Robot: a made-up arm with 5 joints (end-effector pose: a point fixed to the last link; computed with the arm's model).
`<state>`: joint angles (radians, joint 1 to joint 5).
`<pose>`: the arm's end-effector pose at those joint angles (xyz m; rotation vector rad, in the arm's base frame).
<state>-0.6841 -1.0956 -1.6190 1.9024 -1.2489</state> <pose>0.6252 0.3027 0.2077 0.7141 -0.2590 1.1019</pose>
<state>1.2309 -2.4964 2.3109 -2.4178 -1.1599</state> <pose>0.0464 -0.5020 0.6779 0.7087 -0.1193 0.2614</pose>
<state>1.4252 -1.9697 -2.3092 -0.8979 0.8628</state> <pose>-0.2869 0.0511 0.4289 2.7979 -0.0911 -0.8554</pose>
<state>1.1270 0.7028 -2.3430 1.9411 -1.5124</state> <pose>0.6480 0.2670 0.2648 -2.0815 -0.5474 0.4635</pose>
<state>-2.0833 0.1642 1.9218 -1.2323 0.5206</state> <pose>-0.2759 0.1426 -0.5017 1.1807 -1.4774 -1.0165</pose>
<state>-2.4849 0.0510 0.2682 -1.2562 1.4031</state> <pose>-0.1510 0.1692 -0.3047 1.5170 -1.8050 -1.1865</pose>
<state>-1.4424 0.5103 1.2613 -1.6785 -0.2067</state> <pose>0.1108 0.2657 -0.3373 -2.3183 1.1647 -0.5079</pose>
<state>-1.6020 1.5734 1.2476 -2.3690 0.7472</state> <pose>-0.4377 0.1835 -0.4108 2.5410 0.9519 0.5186</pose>
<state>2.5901 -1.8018 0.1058 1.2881 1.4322</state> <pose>-0.6826 -0.3939 -0.1627 -0.0886 2.3476 -0.4503</pose>
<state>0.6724 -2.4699 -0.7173 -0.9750 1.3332</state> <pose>0.0661 -0.3403 0.2855 1.3159 0.6260 0.1099</pose>
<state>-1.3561 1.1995 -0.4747 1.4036 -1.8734</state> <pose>-0.4843 0.0549 -0.3990 0.5763 2.6752 0.2592</pose>
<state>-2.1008 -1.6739 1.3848 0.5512 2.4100</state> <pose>0.1752 -0.0971 -0.7599 0.7362 0.9132 0.6821</pose>
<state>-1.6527 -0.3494 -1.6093 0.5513 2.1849</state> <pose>0.1629 0.3951 -0.1371 -2.1840 -0.1947 0.1661</pose>
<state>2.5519 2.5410 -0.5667 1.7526 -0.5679</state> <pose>-0.1383 -0.6329 0.5487 -0.8002 0.1326 -1.1985</pose>
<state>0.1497 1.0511 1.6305 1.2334 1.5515</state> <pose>0.7062 0.0846 -0.3795 -1.0844 1.0115 1.1594</pose>
